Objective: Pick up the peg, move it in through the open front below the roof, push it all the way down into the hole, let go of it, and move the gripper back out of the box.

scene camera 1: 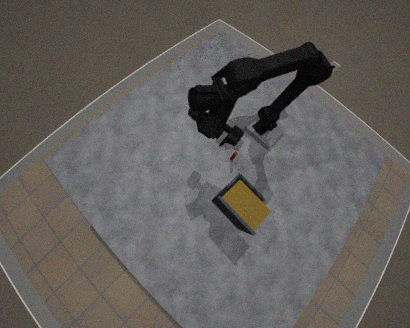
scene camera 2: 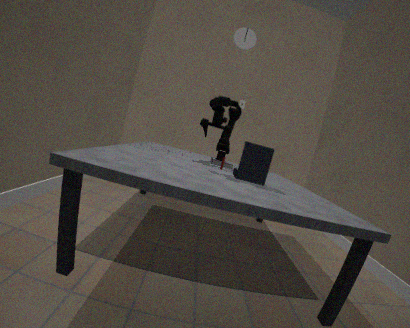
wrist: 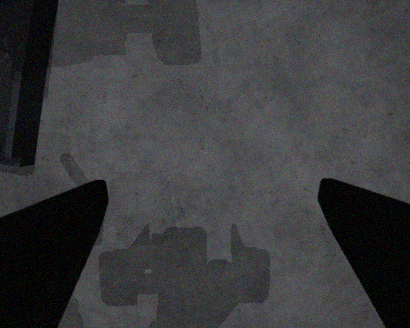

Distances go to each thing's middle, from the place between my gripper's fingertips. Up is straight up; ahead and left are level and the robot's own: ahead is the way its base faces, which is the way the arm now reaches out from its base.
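The yellow roof (scene camera 1: 243, 201) is 25 cm to the left of my hand, and it is also 6 cm ahead of it and 3 cm above it. As for the box (scene camera 1: 224, 207), my gripper is 3 cm short of it, 7 cm above it and 25 cm to the right of it.
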